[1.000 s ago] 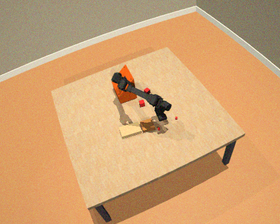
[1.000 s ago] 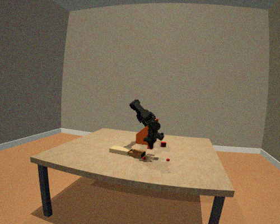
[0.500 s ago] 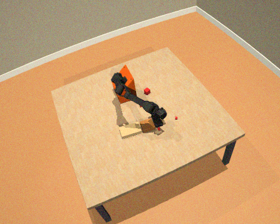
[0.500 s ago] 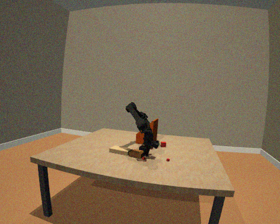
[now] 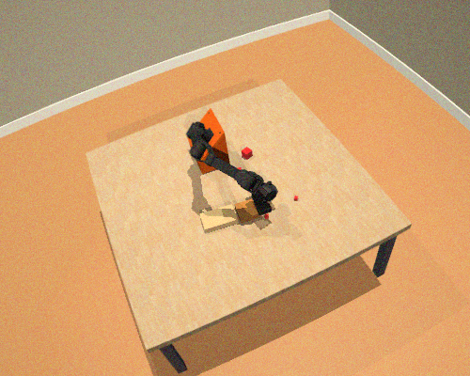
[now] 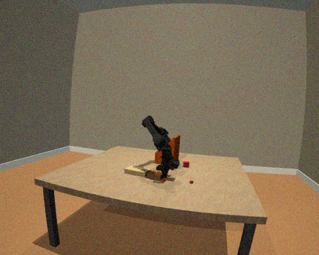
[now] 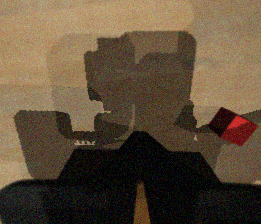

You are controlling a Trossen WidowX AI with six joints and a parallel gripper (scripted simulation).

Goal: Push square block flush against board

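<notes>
Right now the square block is 10 mm behind my gripper tip, 60 mm to the right of it and 10 mm above it. The rest, counted from my gripper tip: board (30 mm behind, 200 mm to the right, 10 mm above).
</notes>
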